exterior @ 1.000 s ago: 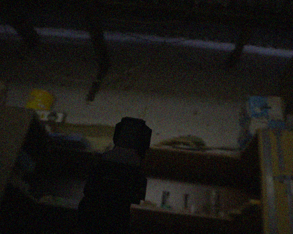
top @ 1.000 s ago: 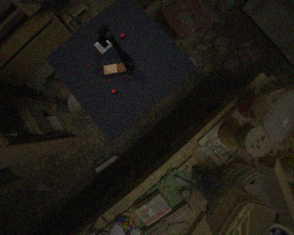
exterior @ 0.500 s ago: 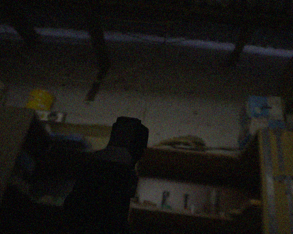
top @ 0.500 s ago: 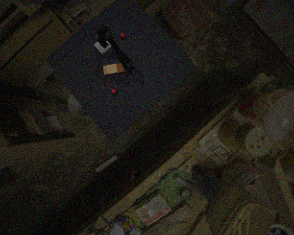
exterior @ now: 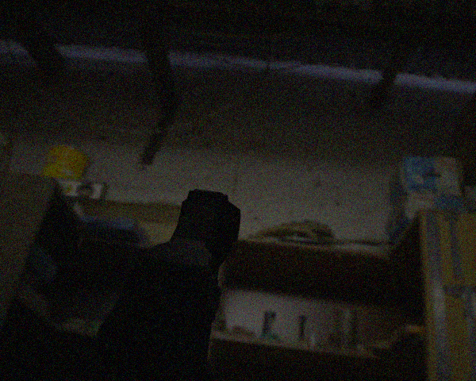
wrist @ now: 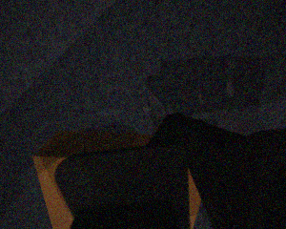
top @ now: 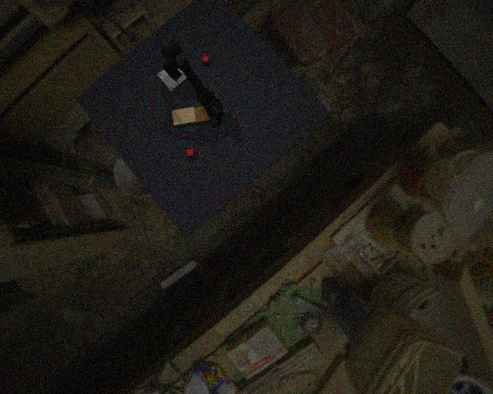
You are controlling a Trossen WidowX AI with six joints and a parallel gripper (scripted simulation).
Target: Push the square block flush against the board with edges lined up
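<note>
My gripper tip is now 70 mm past the brown square block, 30 mm to the left of it and 10 mm below it. From my gripper tip the other things lie so: pale rectangular board (150 mm behind, 120 mm to the right, 10 mm above).
</note>
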